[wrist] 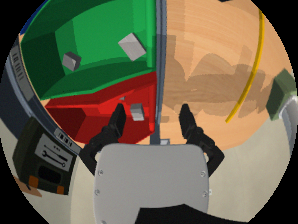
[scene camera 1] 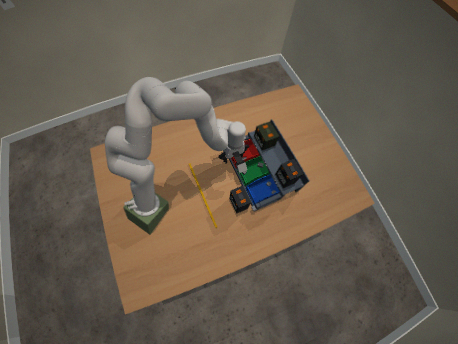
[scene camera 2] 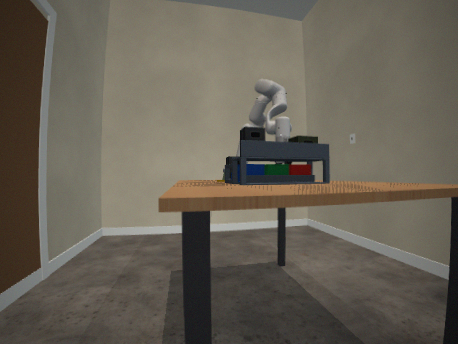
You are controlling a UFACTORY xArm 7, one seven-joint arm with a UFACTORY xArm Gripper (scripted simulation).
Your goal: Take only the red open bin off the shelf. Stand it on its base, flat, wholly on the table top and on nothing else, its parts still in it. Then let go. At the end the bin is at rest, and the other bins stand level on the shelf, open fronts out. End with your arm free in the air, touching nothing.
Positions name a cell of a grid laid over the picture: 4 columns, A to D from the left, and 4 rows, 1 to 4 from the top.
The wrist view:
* my gripper: C2
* red bin: B3
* green bin: B1
